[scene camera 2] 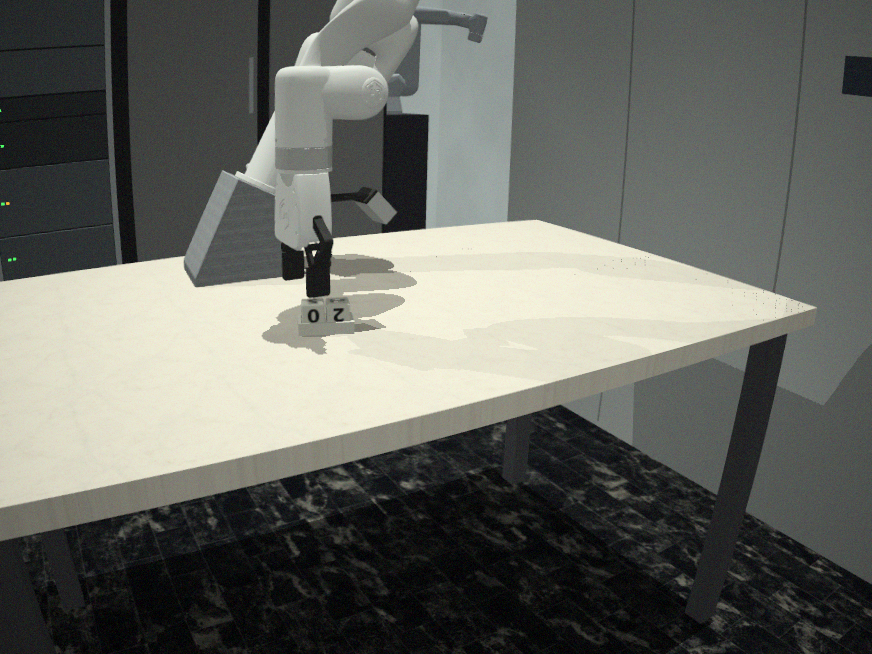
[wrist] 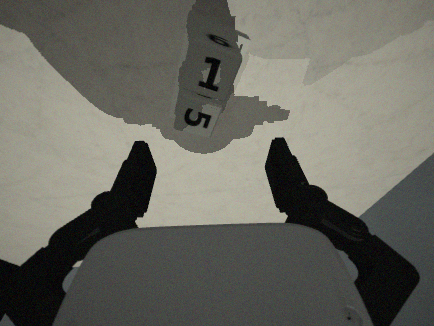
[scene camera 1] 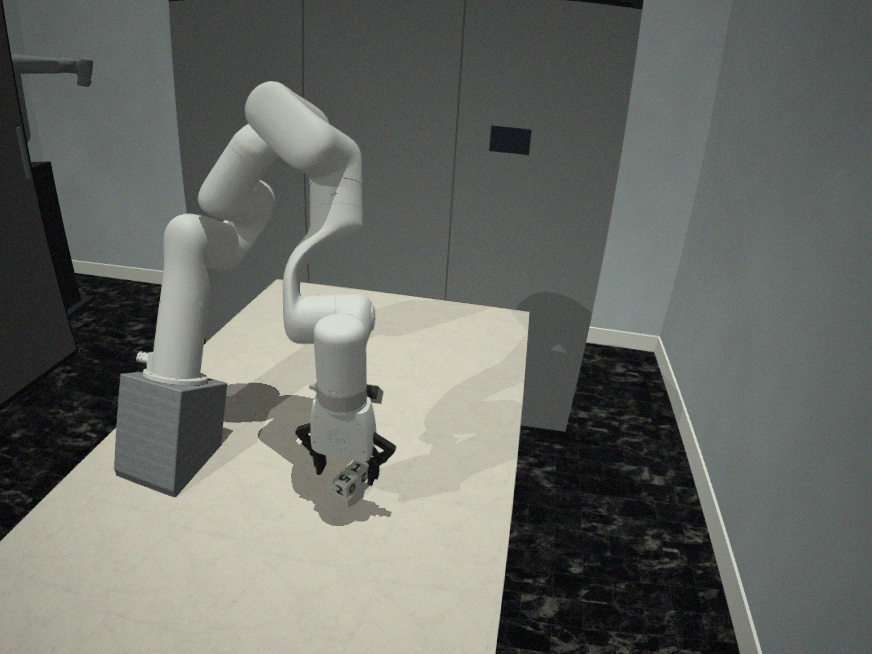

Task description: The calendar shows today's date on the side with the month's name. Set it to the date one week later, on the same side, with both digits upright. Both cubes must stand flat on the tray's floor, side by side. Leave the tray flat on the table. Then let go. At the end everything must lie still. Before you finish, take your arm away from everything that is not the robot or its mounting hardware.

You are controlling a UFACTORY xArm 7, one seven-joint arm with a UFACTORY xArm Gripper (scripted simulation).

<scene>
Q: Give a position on a cube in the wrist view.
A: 213, 63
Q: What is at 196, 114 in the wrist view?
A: A cube.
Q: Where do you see a tray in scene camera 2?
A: At 346, 327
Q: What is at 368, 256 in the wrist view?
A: My gripper.
</scene>
